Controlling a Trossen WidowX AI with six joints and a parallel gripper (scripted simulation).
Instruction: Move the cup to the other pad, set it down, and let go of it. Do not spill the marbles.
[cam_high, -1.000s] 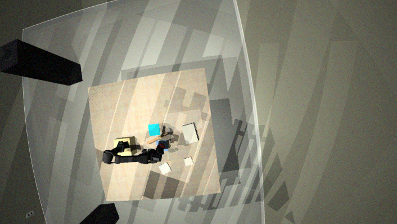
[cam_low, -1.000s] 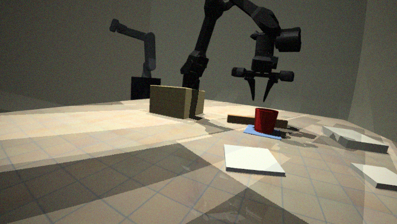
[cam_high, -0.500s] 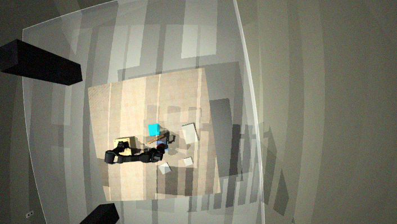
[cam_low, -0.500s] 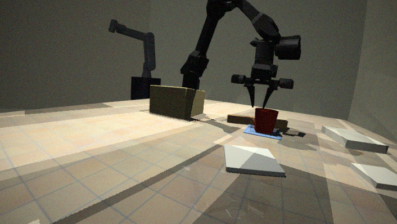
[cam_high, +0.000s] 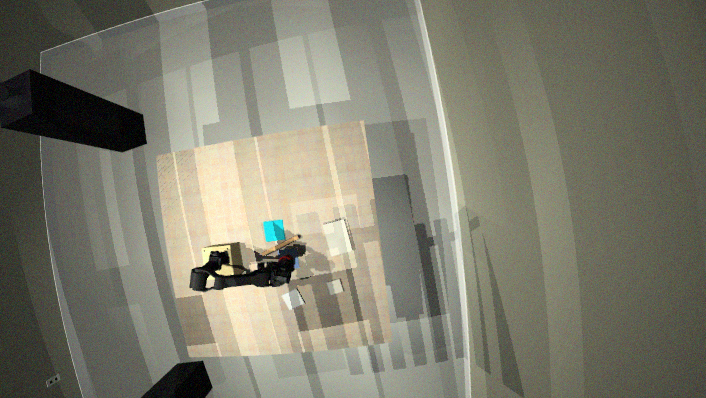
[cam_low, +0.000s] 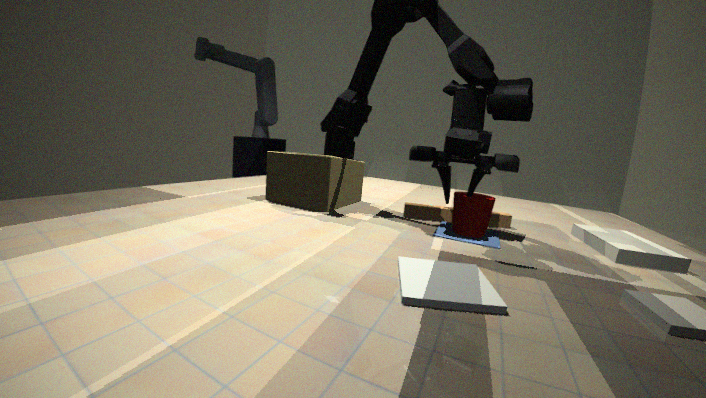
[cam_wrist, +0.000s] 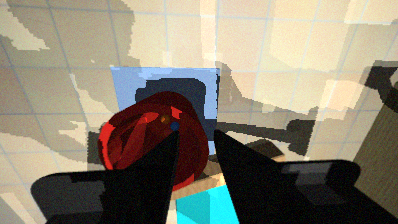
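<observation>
Right now my gripper tip is 30 mm short of the red cup and 10 mm above it. The rest, counted from my gripper tip: wooden bar 90 mm to the left, 50 mm below, 10 mm ahead; then cyan pad 180 mm to the left, 60 mm below, 10 mm behind.
</observation>
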